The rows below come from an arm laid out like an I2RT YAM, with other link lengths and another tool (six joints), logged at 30 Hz.
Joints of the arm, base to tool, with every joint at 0 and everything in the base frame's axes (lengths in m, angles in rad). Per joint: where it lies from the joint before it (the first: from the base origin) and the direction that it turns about. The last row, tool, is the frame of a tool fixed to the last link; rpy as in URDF.
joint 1: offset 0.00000 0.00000 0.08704 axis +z
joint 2: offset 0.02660 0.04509 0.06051 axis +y
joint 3: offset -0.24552 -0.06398 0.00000 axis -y
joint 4: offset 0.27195 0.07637 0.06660 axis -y
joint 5: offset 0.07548 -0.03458 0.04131 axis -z
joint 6: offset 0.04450 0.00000 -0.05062 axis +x
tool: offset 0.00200 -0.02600 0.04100 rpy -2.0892 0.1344 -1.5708
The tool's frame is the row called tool.
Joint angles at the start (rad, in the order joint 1, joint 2, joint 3, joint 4, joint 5, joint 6): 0.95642, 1.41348, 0.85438, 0.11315, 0.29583, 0.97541
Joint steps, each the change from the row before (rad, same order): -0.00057, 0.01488, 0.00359, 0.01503, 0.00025, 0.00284; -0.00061, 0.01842, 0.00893, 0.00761, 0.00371, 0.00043; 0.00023, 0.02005, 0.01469, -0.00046, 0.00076, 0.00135; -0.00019, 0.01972, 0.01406, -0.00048, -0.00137, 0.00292; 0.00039, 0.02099, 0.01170, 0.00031, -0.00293, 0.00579; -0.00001, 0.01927, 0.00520, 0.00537, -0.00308, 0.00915; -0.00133, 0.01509, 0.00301, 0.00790, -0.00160, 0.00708; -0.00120, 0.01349, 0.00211, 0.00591, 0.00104, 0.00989; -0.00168, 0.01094, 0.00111, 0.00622, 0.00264, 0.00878; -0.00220, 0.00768, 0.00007, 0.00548, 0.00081, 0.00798; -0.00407, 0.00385, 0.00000, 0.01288, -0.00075, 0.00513
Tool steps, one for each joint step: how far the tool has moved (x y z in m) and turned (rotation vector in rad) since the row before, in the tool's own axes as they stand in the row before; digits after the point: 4 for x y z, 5 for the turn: 0.0004, -0.0007, 0.0034, 0.00224, -0.00450, 0.00223; 0.0000, -0.0011, 0.0037, 0.00299, 0.00303, 0.00188; -0.0010, -0.0011, 0.0040, -0.00194, 0.00475, 0.00218; -0.0007, -0.0011, 0.0041, -0.00367, 0.00355, 0.00339; 0.0004, -0.0005, 0.0049, -0.00667, 0.00395, 0.00570; 0.0020, 0.0001, 0.0051, -0.00634, 0.00211, 0.00883; 0.0019, -0.0004, 0.0038, -0.00214, -0.00006, 0.00740; 0.0022, -0.0002, 0.0034, -0.00032, 0.00064, 0.01055; 0.0021, -0.0004, 0.0026, 0.00228, 0.00017, 0.00987; 0.0019, -0.0005, 0.0018, 0.00160, -0.00132, 0.00885; 0.0005, -0.0016, 0.0006, 0.00579, -0.01024, 0.00518
